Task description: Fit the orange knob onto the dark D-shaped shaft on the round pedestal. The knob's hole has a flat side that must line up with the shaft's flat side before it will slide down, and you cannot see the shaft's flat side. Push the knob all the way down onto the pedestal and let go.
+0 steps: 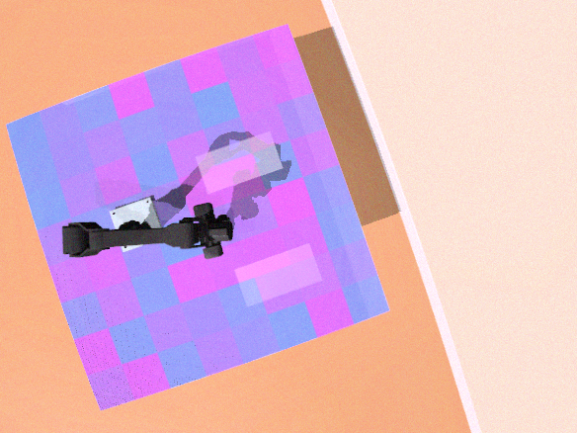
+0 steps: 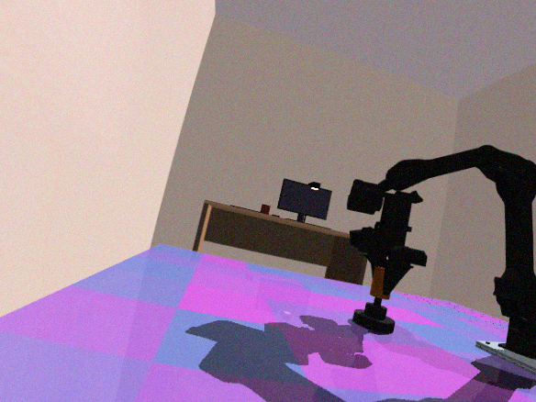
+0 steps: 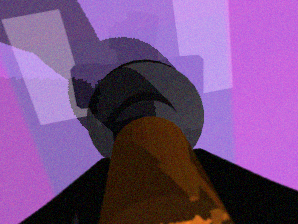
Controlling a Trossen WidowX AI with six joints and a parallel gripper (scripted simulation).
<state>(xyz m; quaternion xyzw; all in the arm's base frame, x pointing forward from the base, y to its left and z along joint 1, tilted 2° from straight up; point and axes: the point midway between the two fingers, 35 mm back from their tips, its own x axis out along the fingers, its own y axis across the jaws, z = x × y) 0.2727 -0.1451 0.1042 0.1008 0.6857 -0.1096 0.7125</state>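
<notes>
The orange knob is 2 cm above my gripper tip. The rest, counted from my gripper tip: round pedestal 4 cm below.
</notes>
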